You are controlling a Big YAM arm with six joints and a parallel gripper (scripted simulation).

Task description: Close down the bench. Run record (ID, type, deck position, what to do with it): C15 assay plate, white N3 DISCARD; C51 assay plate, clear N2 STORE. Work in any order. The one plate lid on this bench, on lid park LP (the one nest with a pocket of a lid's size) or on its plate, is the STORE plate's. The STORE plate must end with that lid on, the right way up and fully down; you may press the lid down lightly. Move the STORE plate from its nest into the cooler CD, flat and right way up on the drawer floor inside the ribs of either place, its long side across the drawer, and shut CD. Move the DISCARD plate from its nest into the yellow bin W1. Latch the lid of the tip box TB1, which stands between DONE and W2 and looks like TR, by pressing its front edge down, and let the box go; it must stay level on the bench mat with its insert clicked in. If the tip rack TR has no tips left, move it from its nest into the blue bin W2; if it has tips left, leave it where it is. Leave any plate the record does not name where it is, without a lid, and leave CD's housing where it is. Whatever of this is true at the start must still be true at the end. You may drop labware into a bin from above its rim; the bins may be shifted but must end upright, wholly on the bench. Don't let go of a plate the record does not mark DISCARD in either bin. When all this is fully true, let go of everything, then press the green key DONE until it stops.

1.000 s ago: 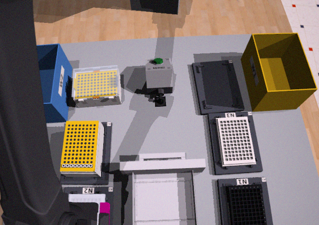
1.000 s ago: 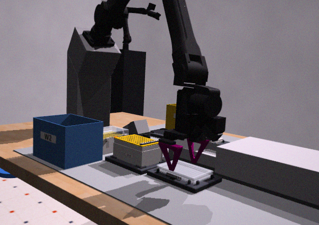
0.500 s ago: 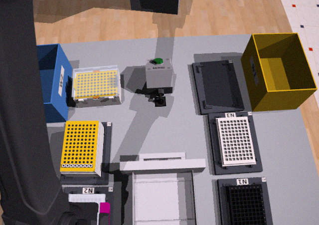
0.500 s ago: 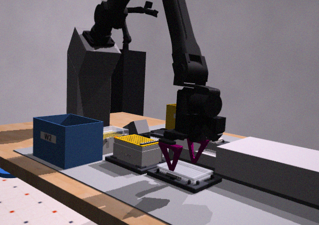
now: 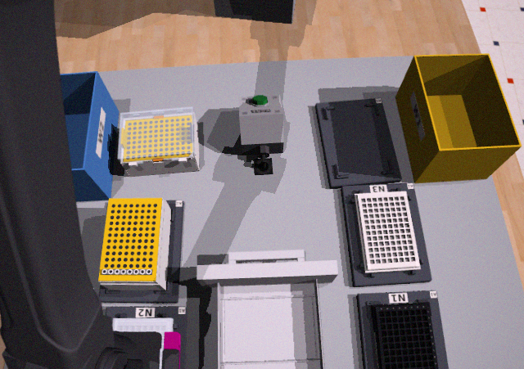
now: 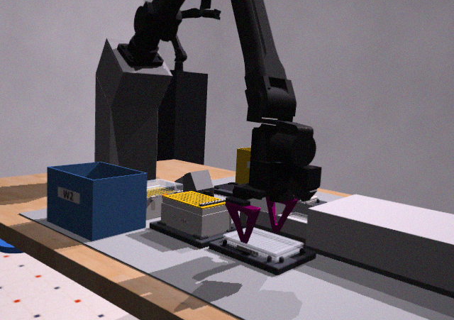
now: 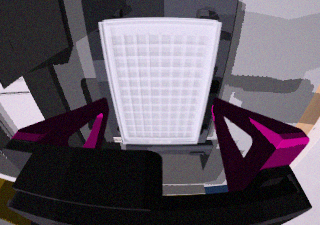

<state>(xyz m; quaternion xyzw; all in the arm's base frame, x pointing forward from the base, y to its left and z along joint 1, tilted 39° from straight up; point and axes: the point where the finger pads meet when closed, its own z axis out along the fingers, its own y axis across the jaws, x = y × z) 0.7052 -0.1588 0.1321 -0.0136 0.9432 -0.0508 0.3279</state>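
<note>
Now: hand 20 mm above the clear plate. The rest, counted from my hand: tip rack TR (170 mm behind, 20 mm to the right, 20 mm above); then plate lid (10 mm below); then nest N2 (30 mm below).
</note>
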